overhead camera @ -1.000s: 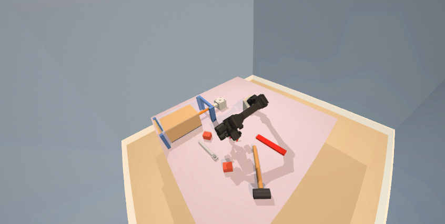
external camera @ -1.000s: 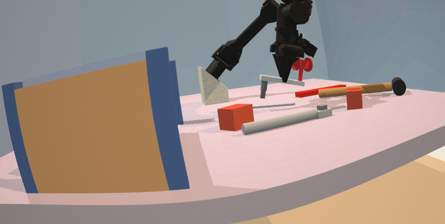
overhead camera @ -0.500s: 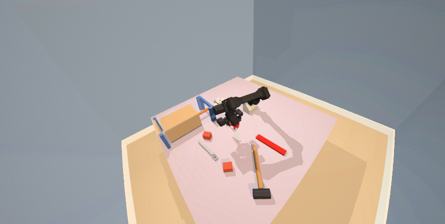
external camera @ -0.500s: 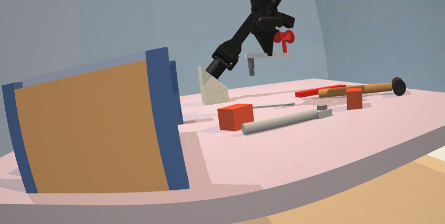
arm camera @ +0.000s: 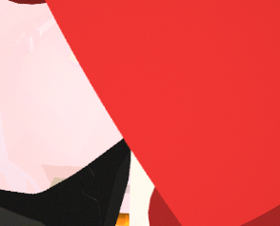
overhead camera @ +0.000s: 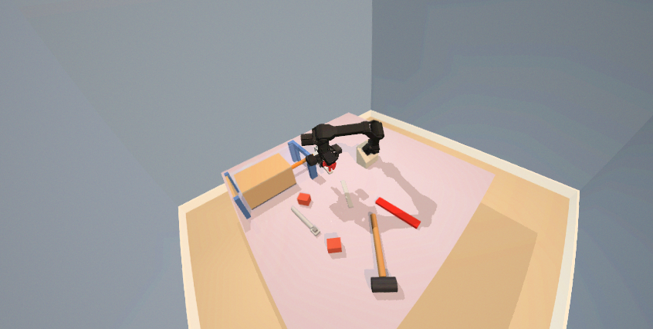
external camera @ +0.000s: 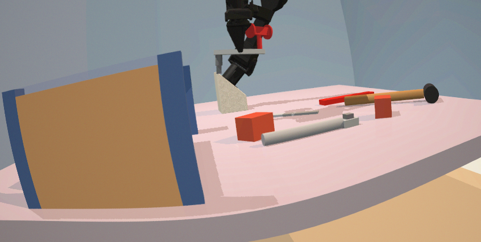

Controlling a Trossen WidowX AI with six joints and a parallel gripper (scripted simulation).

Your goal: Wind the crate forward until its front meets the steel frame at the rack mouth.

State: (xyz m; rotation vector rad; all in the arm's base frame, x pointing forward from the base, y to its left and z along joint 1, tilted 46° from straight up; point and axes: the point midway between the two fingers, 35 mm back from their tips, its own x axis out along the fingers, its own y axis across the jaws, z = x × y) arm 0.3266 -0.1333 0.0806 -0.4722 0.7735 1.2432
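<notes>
Right now my gripper tip is 5 cm to the right of the red knob, 4 cm below it and 1 cm short of it. From my gripper tip the other things lie so: thin pale strip 17 cm below, 11 cm to the left, 4 cm behind; pale crank arm 1 cm to the left, 1 cm above; blue frame 25 cm to the right, 7 cm below, 4 cm behind.
</notes>
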